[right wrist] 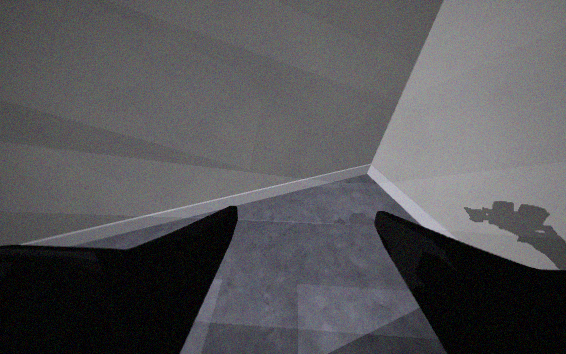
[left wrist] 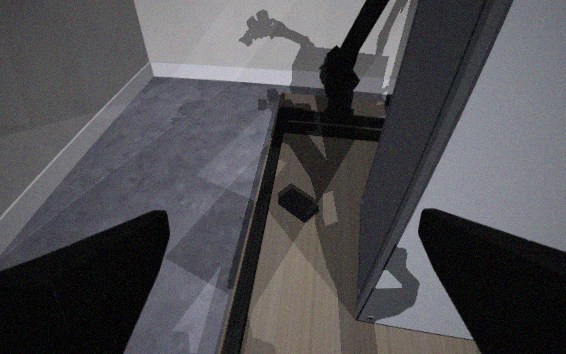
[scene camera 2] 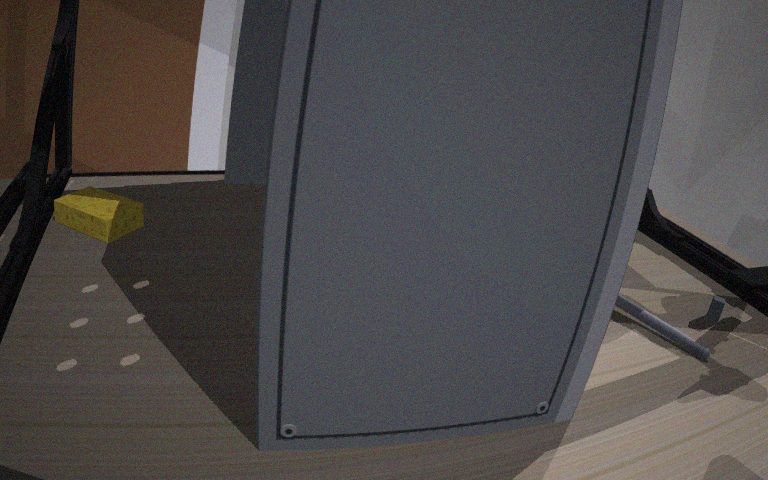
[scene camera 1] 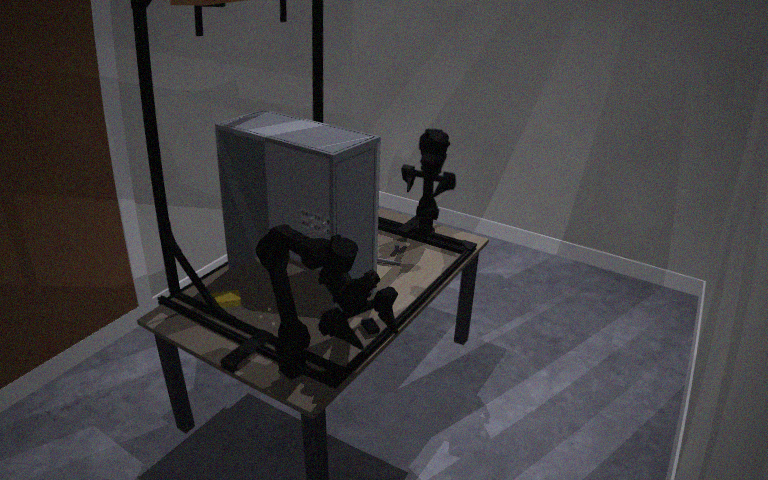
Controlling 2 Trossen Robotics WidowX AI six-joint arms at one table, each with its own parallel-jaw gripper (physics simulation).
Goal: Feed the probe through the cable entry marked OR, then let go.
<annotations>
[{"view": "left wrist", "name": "my left gripper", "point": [296,222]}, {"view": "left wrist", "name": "small black block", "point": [297,204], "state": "on the table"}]
</annotations>
